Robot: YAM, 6 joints.
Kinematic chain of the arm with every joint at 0, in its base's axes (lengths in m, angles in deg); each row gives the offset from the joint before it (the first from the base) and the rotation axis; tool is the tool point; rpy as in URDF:
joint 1: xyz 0 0 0.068 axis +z
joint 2: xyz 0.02 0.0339 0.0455 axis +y
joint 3: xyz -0.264 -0.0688 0 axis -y
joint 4: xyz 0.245 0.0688 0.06 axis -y
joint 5: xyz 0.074 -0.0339 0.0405 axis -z
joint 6: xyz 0.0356 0 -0.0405 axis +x
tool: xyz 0 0 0 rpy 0 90 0
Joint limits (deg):
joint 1: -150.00..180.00
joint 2: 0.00..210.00
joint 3: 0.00..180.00
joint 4: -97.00..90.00
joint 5: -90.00..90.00
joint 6: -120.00..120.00
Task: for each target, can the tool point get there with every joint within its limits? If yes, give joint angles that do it. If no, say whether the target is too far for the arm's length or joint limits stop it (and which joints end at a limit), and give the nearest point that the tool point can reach.
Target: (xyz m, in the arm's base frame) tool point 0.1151 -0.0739 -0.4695
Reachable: no: joint limits stop it (at a limit: joint 2) | nearest point 0.1359 -0.0873 -0.3697 | short by 0.103 m
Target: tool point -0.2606 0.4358 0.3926
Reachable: yes | joints -62.07 24.96 149.95 54.23 47.26 56.80
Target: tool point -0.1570 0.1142 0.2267
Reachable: yes | joints 148.71 63.27 43.79 -47.60 26.78 -89.19
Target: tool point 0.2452 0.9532 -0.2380
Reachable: no: too far | nearest point 0.1515 0.5888 -0.1008 | short by 0.400 m
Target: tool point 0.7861 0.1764 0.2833
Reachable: no: too far | nearest point 0.6164 0.1383 0.2457 | short by 0.178 m
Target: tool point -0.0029 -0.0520 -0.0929
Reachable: yes | joints -94.66 164.33 14.94 36.95 -2.11 -43.02
